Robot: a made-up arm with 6 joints.
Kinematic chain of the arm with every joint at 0, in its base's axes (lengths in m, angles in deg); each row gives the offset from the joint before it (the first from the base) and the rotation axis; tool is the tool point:
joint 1: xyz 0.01 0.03 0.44 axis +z
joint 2: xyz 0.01 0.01 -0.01 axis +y
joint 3: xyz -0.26 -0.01 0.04 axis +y
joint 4: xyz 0.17 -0.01 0.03 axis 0.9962 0 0.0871
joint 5: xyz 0.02 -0.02 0 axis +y
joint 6: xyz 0.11 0.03 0.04 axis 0.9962 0 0.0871
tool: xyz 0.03 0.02 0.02
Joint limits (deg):
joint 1: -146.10..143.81
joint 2: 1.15..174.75
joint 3: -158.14..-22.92
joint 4: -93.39..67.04
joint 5: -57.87..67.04
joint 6: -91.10..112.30
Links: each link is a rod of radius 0.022 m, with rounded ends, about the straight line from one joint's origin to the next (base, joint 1, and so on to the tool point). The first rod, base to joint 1, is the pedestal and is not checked.
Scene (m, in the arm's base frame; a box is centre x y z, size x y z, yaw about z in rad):
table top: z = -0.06
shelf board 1: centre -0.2 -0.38 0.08 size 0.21 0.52 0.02 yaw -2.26
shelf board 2: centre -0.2 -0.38 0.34 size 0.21 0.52 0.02 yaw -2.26
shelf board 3: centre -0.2 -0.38 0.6 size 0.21 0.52 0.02 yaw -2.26
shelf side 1: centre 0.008 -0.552 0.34 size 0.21 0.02 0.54 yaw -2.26
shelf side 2: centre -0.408 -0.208 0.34 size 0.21 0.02 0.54 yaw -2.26
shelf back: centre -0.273 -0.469 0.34 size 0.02 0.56 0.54 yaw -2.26
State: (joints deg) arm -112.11 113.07 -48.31 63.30 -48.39 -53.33
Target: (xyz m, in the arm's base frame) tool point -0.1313 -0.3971 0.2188
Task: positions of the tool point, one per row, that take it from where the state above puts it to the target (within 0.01 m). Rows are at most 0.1 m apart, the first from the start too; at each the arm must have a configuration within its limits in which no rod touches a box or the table.
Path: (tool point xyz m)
1: -0.2173 -0.2516 0.4775
2: -0.1977 -0.2238 0.4796
3: -0.1688 -0.1936 0.4779
4: -0.1322 -0.1622 0.4721
5: -0.1312 -0.2029 0.4369
6: -0.1178 -0.2394 0.3915
7: -0.0937 -0.2662 0.3380
8: -0.0627 -0.2787 0.2793
9: -0.0303 -0.2745 0.2188
10: -0.0575 -0.3226 0.2132
11: -0.0916 -0.3640 0.2133
12: -0.1313 -0.3971 0.2188

